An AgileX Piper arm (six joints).
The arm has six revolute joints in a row. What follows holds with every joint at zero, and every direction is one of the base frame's. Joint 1 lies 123 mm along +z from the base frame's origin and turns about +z. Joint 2 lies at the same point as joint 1 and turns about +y. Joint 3 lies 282.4 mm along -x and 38.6 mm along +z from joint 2 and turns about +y. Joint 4 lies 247.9 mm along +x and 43.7 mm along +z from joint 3 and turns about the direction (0.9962, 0, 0.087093). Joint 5 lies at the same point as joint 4 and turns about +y. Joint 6 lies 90.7 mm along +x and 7.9 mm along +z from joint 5 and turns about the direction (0.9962, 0, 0.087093). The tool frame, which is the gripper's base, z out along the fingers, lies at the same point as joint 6; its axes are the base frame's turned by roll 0, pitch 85 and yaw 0 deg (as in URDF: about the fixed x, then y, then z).
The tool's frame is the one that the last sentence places.
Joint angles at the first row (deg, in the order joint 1, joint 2, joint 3, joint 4, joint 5, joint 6):
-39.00 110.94 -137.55 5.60 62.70 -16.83
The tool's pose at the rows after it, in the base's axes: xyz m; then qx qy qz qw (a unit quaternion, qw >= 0):
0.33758 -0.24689 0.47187 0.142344 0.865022 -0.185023 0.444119
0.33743 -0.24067 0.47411 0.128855 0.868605 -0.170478 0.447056
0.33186 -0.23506 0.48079 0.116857 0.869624 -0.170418 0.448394
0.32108 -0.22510 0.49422 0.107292 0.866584 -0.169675 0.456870
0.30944 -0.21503 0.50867 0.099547 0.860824 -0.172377 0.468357
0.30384 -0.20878 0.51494 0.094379 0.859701 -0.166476 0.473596
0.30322 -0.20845 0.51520 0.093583 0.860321 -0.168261 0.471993
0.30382 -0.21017 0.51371 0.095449 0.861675 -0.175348 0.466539
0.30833 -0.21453 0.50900 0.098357 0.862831 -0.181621 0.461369
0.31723 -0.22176 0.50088 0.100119 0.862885 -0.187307 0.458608
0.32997 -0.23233 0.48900 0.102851 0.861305 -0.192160 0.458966
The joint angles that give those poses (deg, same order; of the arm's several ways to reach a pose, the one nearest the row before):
-37.13 111.32 -137.55 4.85 63.90 -18.19
-36.89 110.87 -137.55 7.03 64.91 -19.56
-36.89 109.76 -137.55 7.77 65.94 -20.91
-36.90 107.70 -137.68 8.73 67.24 -21.72
-36.89 105.63 -138.06 9.39 68.21 -22.23
-36.89 104.59 -138.18 10.46 69.13 -22.51
-36.86 104.50 -138.18 10.22 69.30 -22.60
-36.76 104.70 -138.18 9.08 69.30 -22.50
-36.63 105.53 -138.18 7.98 68.68 -22.31
-36.50 107.05 -138.18 7.16 67.13 -22.31
-36.50 109.26 -138.19 6.67 64.58 -22.32

